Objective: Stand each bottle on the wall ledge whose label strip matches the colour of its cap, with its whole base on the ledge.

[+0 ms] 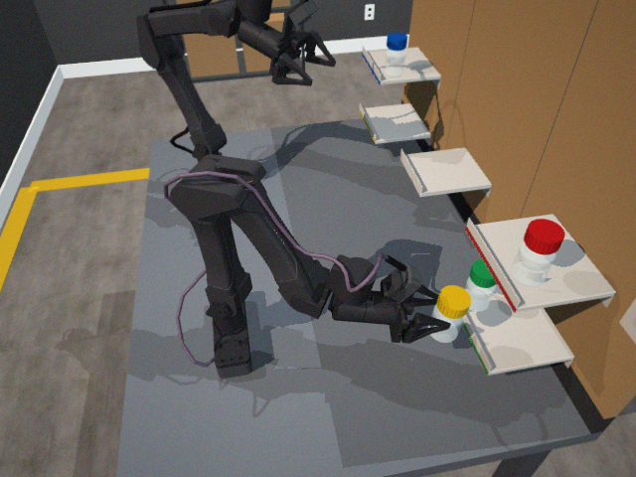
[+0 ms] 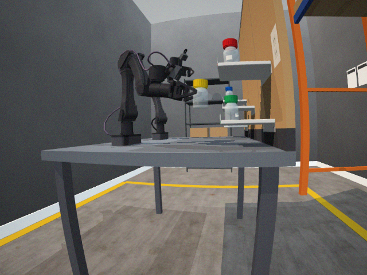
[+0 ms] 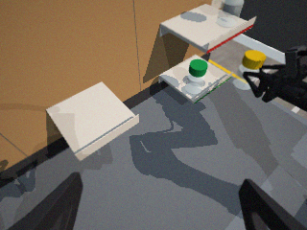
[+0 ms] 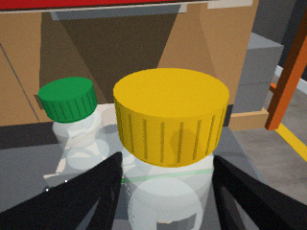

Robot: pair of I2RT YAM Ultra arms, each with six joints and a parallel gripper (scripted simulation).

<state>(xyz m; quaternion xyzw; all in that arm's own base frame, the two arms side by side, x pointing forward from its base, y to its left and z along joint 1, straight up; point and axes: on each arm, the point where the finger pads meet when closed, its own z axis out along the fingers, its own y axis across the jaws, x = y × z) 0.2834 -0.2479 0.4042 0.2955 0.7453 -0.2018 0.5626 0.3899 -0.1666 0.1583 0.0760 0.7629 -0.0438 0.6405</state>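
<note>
The red-capped bottle lies 130 mm ahead of my right hand, 20 mm to the right of it and 130 mm above it. Also, from my right hand: green-capped bottle 130 mm ahead, 80 mm to the left, 60 mm below; then brown wall 290 mm ahead, 400 mm to the left, 250 mm above; then yellow-capped bottle 10 mm ahead, 10 mm below.
</note>
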